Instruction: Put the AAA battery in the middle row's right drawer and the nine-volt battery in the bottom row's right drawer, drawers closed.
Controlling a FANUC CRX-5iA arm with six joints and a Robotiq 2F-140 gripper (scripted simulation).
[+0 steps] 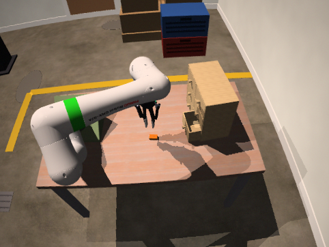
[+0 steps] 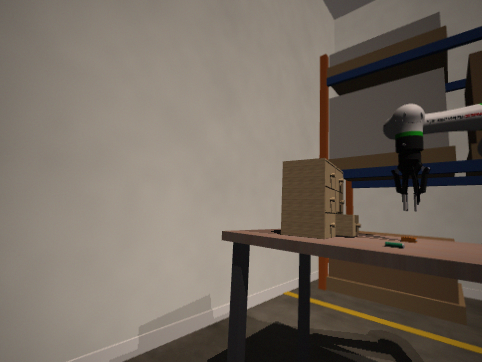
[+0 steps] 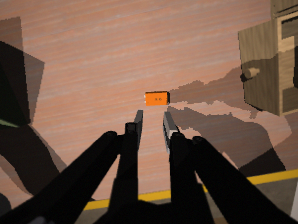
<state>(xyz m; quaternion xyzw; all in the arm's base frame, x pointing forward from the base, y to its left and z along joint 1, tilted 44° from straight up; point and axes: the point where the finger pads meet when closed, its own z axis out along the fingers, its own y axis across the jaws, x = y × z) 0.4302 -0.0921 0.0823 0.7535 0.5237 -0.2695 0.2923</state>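
Now: hand 140 mm above the orange nine-volt battery. Round my hand: green AAA battery 280 mm to the left, 150 mm below, 40 mm ahead; dark item 330 mm ahead, 40 mm to the left, 40 mm below.
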